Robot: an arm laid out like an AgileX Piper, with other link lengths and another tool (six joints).
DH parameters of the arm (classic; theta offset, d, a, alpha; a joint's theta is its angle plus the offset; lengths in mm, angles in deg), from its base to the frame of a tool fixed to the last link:
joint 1: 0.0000 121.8 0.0 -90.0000
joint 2: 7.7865 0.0 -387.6 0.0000
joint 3: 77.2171 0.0 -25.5 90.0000
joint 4: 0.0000 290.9 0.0 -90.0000
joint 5: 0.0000 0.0 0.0 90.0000
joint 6: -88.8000 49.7 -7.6 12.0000
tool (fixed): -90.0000 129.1 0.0 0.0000
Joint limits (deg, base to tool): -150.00..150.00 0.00..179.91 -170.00..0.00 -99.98..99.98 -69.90..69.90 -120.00..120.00
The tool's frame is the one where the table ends.
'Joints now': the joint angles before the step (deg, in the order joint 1, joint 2, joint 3, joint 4, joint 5, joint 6). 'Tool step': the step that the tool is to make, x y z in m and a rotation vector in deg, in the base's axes. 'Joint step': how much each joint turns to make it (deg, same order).
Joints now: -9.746, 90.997, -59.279, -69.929, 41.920, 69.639
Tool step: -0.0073, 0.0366, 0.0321, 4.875, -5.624, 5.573
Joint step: 2.789, -5.673, -0.001, 7.246, -4.098, -4.190
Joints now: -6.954, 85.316, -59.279, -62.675, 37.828, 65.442
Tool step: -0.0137, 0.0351, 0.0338, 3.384, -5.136, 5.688
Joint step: 3.041, -5.684, 0.013, 6.417, -2.761, -4.453
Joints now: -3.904, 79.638, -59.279, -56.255, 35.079, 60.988
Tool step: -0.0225, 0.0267, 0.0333, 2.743, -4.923, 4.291
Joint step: 2.567, -5.786, 0.061, 5.635, -1.314, -3.775
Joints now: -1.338, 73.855, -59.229, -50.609, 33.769, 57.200
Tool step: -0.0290, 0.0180, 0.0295, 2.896, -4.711, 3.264
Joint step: 1.603, -5.860, 0.285, 5.768, -0.881, -3.648
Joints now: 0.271, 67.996, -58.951, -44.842, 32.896, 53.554
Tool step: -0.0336, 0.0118, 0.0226, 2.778, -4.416, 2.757
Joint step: 0.702, -6.005, 1.038, 5.717, -1.038, -3.604
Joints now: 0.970, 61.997, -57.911, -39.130, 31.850, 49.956
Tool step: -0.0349, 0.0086, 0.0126, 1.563, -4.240, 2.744
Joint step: 0.134, -6.088, 2.527, 4.293, -2.091, -3.127
